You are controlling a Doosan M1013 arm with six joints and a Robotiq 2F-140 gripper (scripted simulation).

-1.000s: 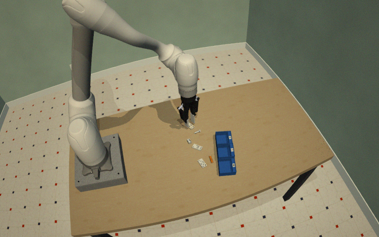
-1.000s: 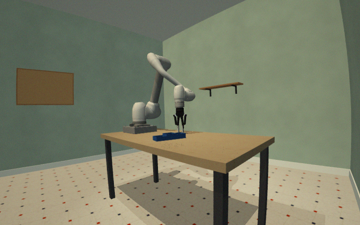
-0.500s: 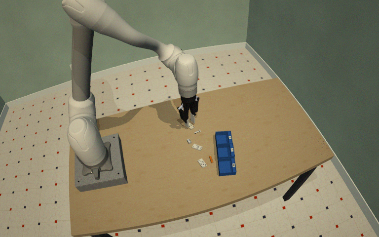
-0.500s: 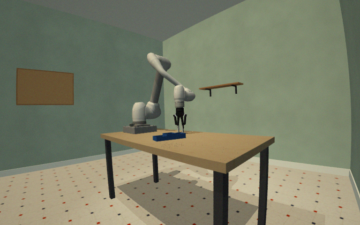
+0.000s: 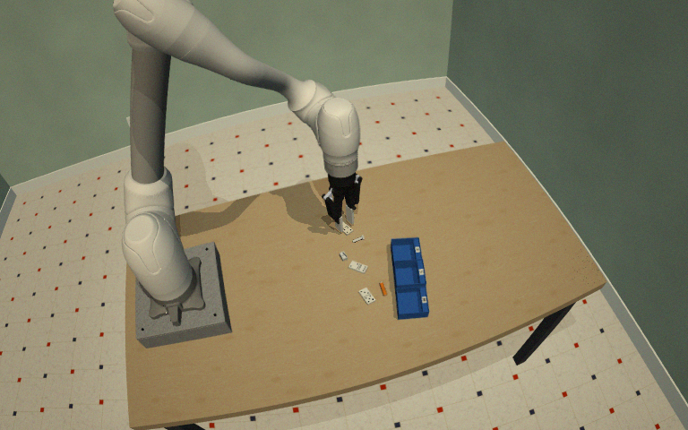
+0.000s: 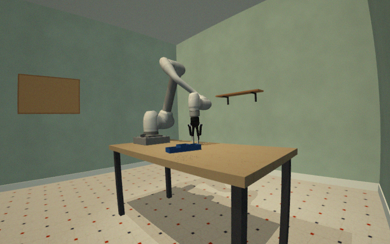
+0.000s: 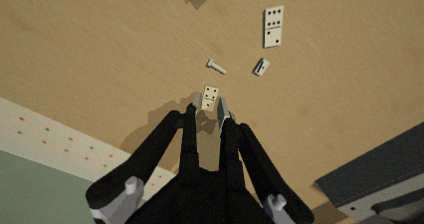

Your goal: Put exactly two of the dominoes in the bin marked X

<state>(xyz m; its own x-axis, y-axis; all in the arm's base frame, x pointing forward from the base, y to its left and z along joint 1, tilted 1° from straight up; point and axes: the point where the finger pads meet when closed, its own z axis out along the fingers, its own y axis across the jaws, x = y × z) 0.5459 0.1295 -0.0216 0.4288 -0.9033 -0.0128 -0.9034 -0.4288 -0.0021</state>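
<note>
The white domino is 4 cm below my hand. Round my hand: grey screw (3 cm ahead, 5 cm to the right, 4 cm below); blue bin (12 cm ahead, 24 cm to the right, 3 cm below); orange stick (4 cm ahead, 25 cm to the right, 4 cm below).
</note>
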